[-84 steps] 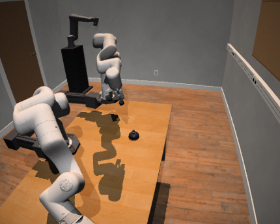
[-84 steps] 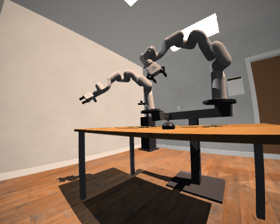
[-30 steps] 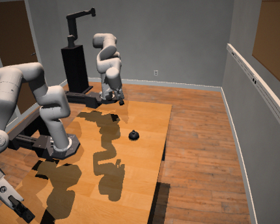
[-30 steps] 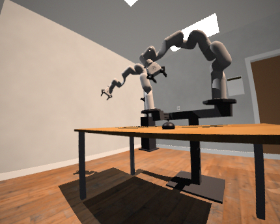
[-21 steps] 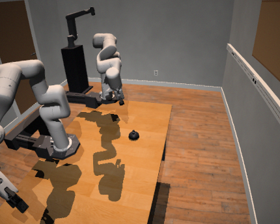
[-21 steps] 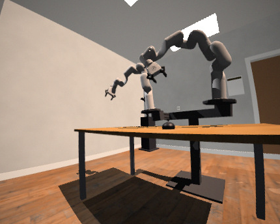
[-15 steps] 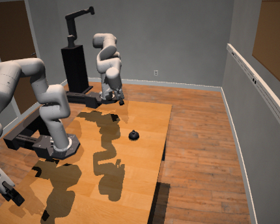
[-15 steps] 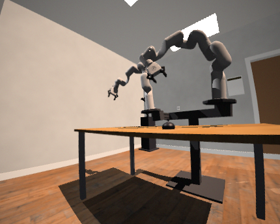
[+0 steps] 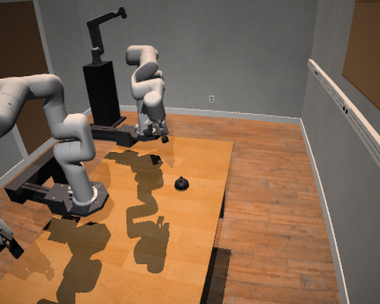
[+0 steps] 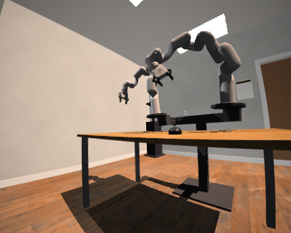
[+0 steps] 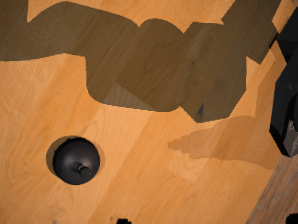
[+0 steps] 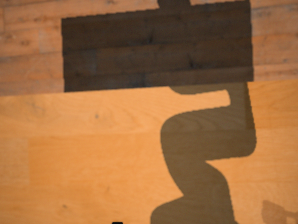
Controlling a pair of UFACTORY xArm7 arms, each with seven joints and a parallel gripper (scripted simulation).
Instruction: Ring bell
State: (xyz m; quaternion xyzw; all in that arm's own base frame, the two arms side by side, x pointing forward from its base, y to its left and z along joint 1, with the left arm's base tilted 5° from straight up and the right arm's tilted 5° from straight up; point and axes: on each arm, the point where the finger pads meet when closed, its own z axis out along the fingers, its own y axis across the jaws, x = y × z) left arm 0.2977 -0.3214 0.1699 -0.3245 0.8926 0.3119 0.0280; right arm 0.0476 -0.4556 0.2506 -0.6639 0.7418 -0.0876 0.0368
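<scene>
Now: the small button 5 cm ahead of my left hand, 8 cm to the left of it and 33 cm below it. The rest, counted from my left hand: bell 5 cm ahead, 8 cm to the left, 34 cm below.
</scene>
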